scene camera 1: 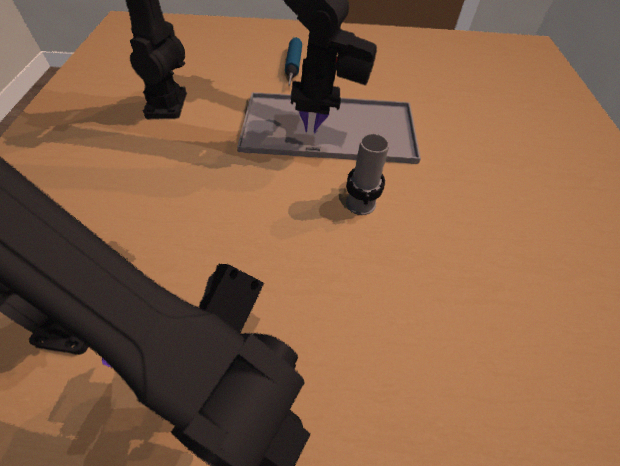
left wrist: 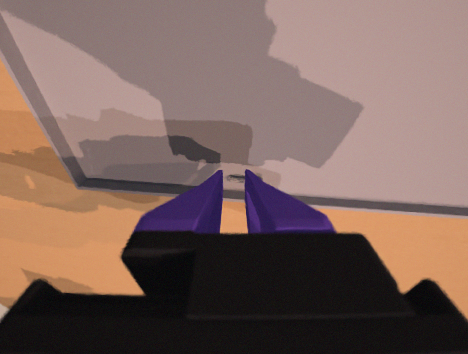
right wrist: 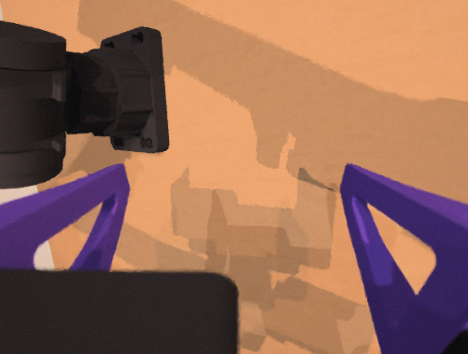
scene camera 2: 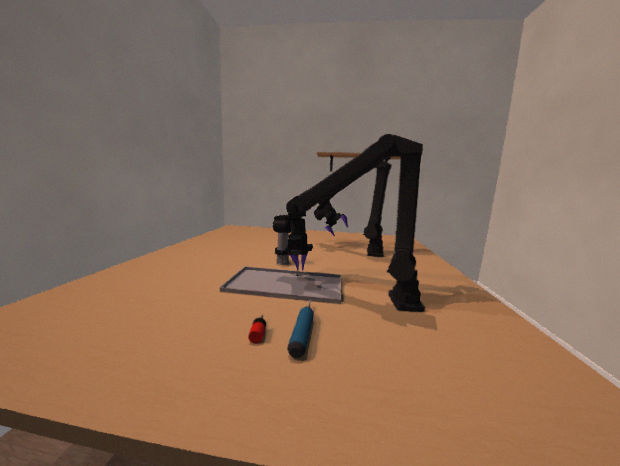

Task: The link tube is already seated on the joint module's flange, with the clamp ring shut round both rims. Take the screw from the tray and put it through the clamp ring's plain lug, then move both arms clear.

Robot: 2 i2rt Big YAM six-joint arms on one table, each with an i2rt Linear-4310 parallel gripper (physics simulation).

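Places are measured from the left arm's base along level axes (x ahead, y left, z up), in millimetres.
Pixels of known places: left gripper, fingertip midpoint: [scene camera 1: 310, 131] [left wrist: 233, 177] [scene camera 2: 300, 270]; right gripper, fingertip midpoint: [right wrist: 234, 176] [scene camera 2: 341, 232]; left arm's base, origin of the base link: [scene camera 1: 166, 104] [scene camera 2: 404, 302]; right arm's base, origin of the base link: [right wrist: 139, 94] [scene camera 2: 374, 253].
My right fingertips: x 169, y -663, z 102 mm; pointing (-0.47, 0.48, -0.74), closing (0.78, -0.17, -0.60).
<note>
Ahead of a thing's pixels: the offset from my right fingertips to its top centre. "*": to the spot under its first point.
The grey tray {dx +252, dy +571, dz -86 mm} [scene camera 1: 328, 127] lies at the back of the table. The small dark screw {dx +208, dy +485, dz -88 mm} [scene camera 1: 313, 149] lies flat in it near the front rim and also shows in the left wrist view [left wrist: 236, 178], just beyond the fingertips. My left gripper [scene camera 1: 314, 125] points straight down over the screw, nearly shut with a narrow slit and nothing in it; it also shows in the left wrist view [left wrist: 232, 173]. The grey link tube {dx +302, dy +323, dz +58 mm} [scene camera 1: 372, 159] stands upright on the joint module, with the black clamp ring {* dx +296, dy +298, dz -25 mm} [scene camera 1: 365, 186] around it, in front of the tray. My right gripper [right wrist: 234, 176] is wide open and empty above bare table.
A blue-handled tool {* dx +160, dy +845, dz -61 mm} [scene camera 1: 292, 55] lies behind the tray, and a small red cylinder {dx +276, dy +870, dz -68 mm} [scene camera 2: 257, 329] lies beside the tool [scene camera 2: 301, 331]. An arm base [scene camera 1: 162, 99] stands at the back left. My right arm's bulk [scene camera 1: 193, 361] fills the near left corner.
</note>
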